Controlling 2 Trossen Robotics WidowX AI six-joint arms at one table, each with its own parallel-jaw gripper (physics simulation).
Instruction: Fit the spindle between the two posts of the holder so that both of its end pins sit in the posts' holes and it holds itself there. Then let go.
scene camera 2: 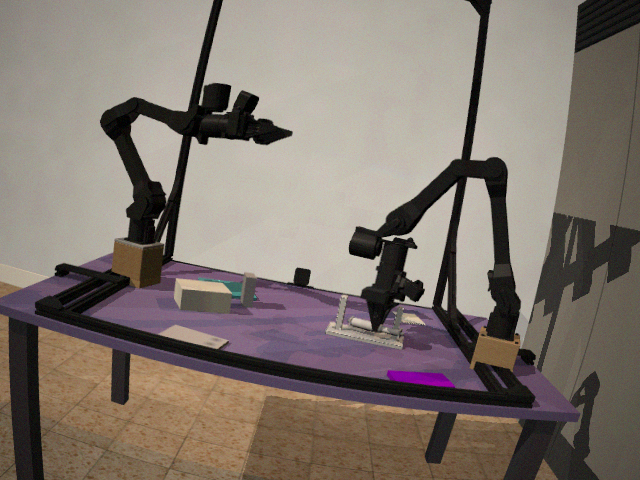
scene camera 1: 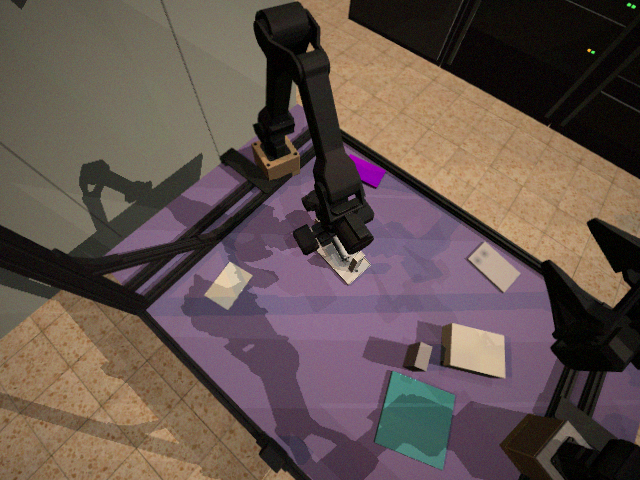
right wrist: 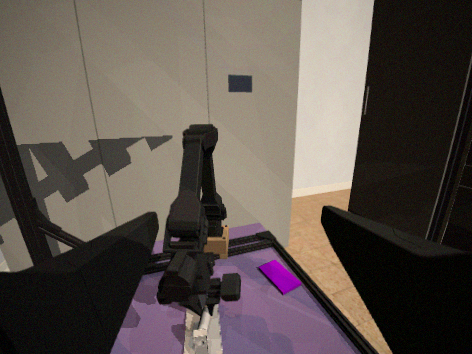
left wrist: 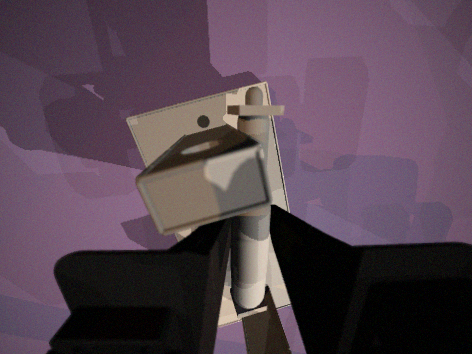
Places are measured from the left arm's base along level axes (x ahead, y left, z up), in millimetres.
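Pixels of known places: left gripper, between the fingertips: (scene camera 2: 375, 330) (scene camera 1: 334, 238) (right wrist: 206, 314) (left wrist: 249, 212); right gripper, between the fingertips: (scene camera 2: 285, 131) (scene camera 1: 568, 239) (right wrist: 240, 216); left arm's base, origin of its link: (scene camera 2: 500, 335) (scene camera 1: 275, 149) (right wrist: 214, 232); right arm's base, origin of its link: (scene camera 2: 139, 241) (scene camera 1: 573, 464).
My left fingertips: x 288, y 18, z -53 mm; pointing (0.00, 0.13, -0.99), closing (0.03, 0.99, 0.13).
Ahead of a thing's pixels: the offset from my left fingertips to its top centre. "spot": to the spot under its first point.
The pale holder @(24 mm ahead, 7 mm right, 16 mm down) (scene camera 1: 347, 277) (scene camera 2: 361, 338) (left wrist: 170, 117) (right wrist: 216, 330) stands on the table with two upright posts. The light spindle @(3 mm ahead, 1 mm right, 20 mm up) (scene camera 1: 340, 249) (scene camera 2: 360, 323) (left wrist: 250, 260) (right wrist: 204, 322) is low between them. In the left wrist view its upper end runs beside the upper post @(41 mm back, 20 mm right, 62 mm up) (left wrist: 200, 195), not in that post's hole; its lower end is close to the other post @(spot: 82 mm ahead, 6 mm left, 16 mm up) (left wrist: 265, 330), where the pin is hidden. My left gripper (scene camera 2: 375, 329) (left wrist: 249, 212) is shut on the spindle, pointing down. My right gripper (scene camera 1: 571, 242) (scene camera 2: 289, 133) (right wrist: 240, 216) is open and empty, high and far from the holder.
A beige box @(392 mm ahead, 128 mm left, 25 mm up) (scene camera 1: 473, 348) (scene camera 2: 202, 296), a small block @(335 mm ahead, 5 mm left, 52 mm up) (scene camera 1: 418, 356) (scene camera 2: 248, 289) and a teal sheet @(435 mm ahead, 61 mm right, 15 mm down) (scene camera 1: 416, 421) lie away from the holder. A pale tile @(270 mm ahead, 338 mm left, 19 mm down) (scene camera 1: 493, 266) (scene camera 2: 193, 335), a cream tile @(25 mm back, 283 mm right, 22 mm down) (scene camera 1: 228, 285) and a purple pad @(153 mm back, 199 mm left, 15 mm down) (scene camera 1: 368, 170) (scene camera 2: 421, 378) (right wrist: 280, 276) lie around it.
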